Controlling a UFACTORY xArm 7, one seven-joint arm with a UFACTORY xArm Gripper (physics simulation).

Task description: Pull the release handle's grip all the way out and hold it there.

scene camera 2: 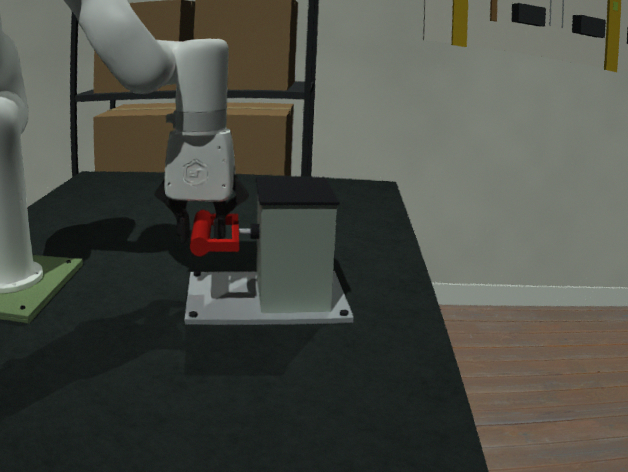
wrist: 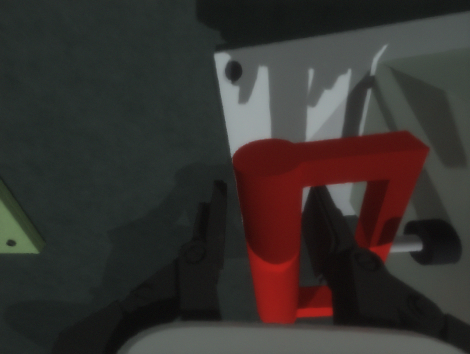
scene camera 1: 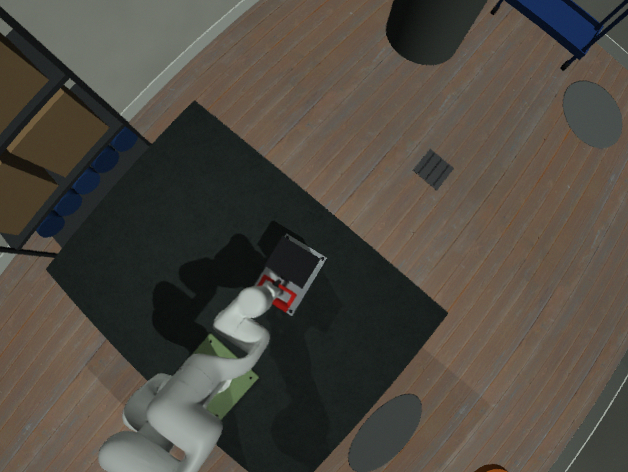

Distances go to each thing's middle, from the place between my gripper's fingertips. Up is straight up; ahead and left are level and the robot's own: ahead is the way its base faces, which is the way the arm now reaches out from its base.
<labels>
Now: the base plate (scene camera 2: 214, 298) 100 mm ahead of my hand, 20 mm to the right of it and 80 mm below it.
</labels>
